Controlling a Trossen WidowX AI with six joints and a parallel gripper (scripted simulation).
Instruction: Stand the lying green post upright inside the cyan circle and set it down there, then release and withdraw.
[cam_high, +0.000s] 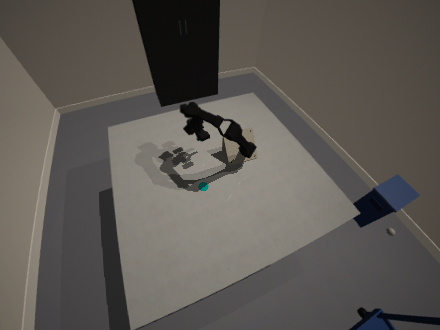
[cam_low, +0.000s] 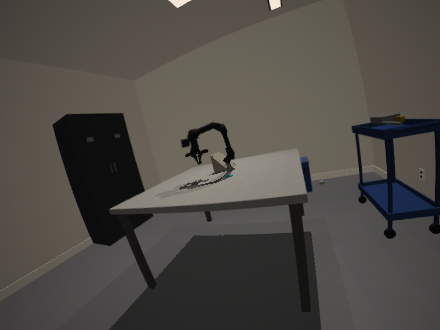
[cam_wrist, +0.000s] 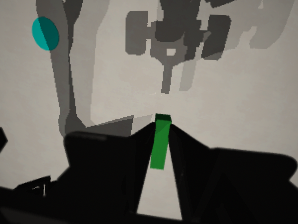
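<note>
My gripper tip is 100 mm short of the cyan circle, 250 mm to the right of it and 130 mm above it. Round my gripper tip: green post: 20 mm behind.
</note>
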